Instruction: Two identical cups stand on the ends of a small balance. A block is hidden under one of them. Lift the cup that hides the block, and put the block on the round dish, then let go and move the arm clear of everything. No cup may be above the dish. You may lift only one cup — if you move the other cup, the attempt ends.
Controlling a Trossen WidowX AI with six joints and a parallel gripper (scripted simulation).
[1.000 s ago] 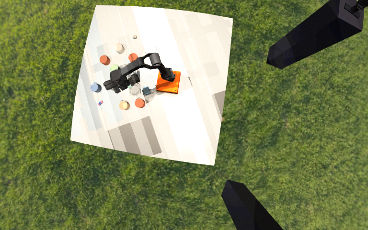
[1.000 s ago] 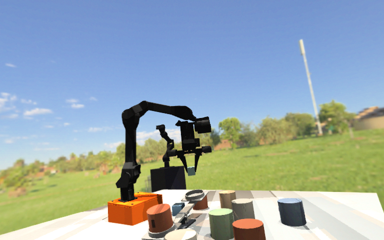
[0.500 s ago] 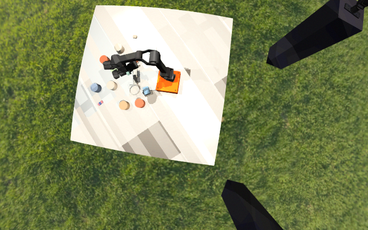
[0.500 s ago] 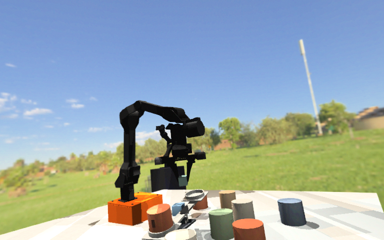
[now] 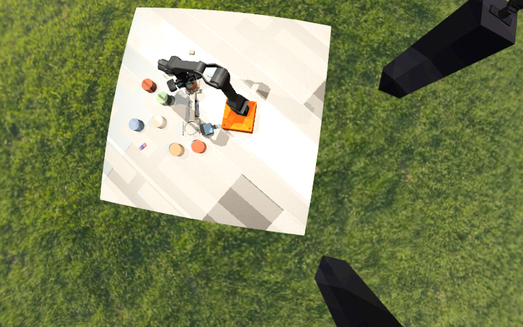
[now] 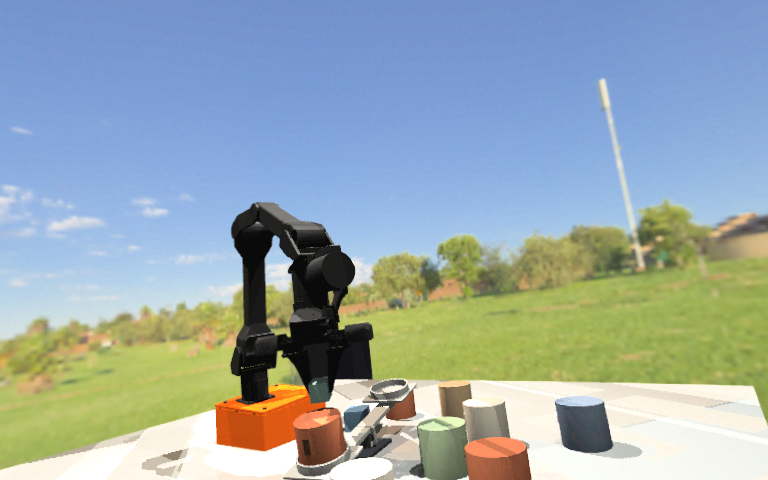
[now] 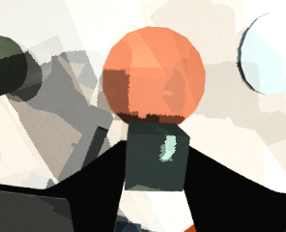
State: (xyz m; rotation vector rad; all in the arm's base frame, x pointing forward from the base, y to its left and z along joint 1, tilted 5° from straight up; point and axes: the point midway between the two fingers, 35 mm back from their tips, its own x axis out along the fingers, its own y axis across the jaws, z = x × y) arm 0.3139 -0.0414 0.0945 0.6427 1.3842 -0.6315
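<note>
Now: the pale blue round dish 6 cm behind my gripper tip, 16 cm to the right of it and 11 cm below it. From my gripper tip the other things lie so: small balance (3 cm behind, 10 cm to the left, 8 cm below); mint-green block (1 cm above); green cup (18 cm ahead, 10 cm to the left, 8 cm below).
</note>
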